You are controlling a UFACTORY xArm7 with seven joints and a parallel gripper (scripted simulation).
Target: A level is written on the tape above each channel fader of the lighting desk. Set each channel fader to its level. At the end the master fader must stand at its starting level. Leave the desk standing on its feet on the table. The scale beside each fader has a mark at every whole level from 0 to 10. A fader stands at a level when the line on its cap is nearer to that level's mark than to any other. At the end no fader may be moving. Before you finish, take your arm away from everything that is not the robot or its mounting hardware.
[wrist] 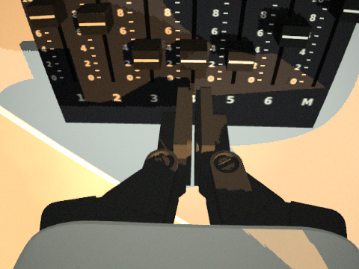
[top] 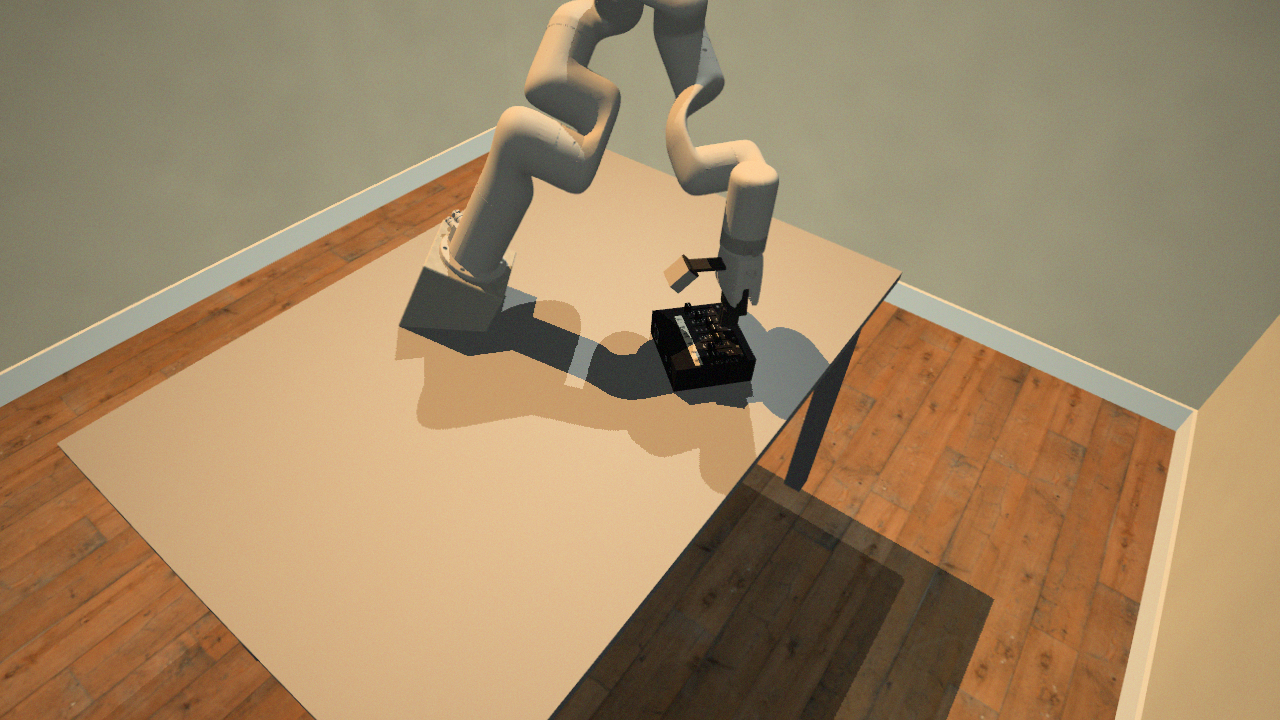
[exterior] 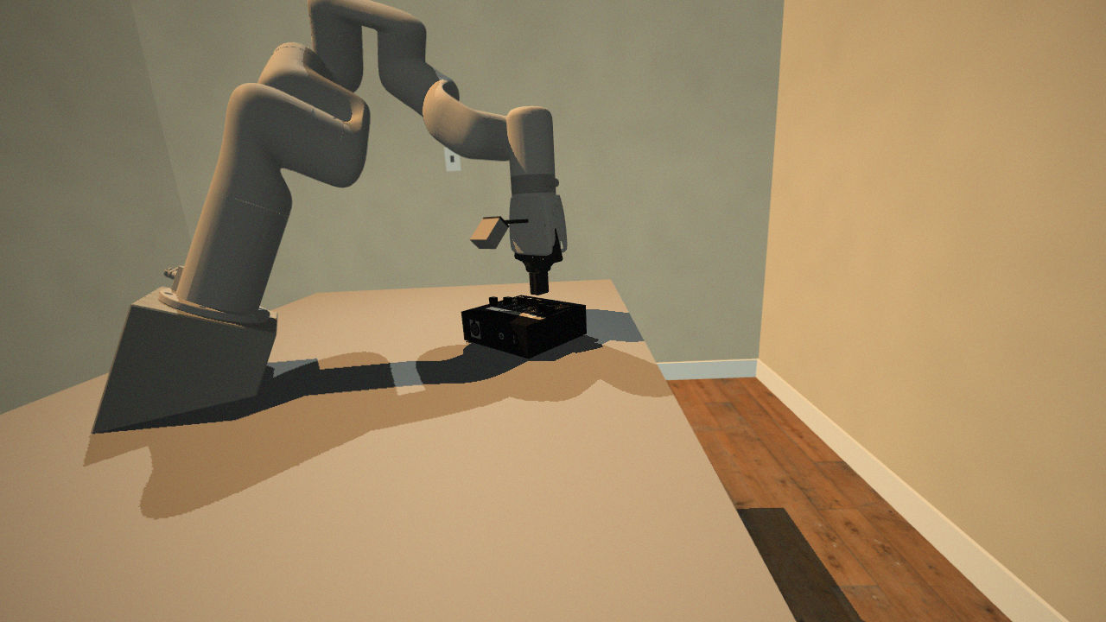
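Now: the channel 4 fader cap 3 cm below my hand, 2 cm to the right of it and 1 cm behind it. Also, from my hand: channel 6 fader cap (6 cm behind, 3 cm below, 1 cm to the right); then channel 5 fader cap (3 cm below, 3 cm behind, 1 cm to the right); then channel 3 fader cap (3 cm to the right, 3 cm below, 1 cm ahead).
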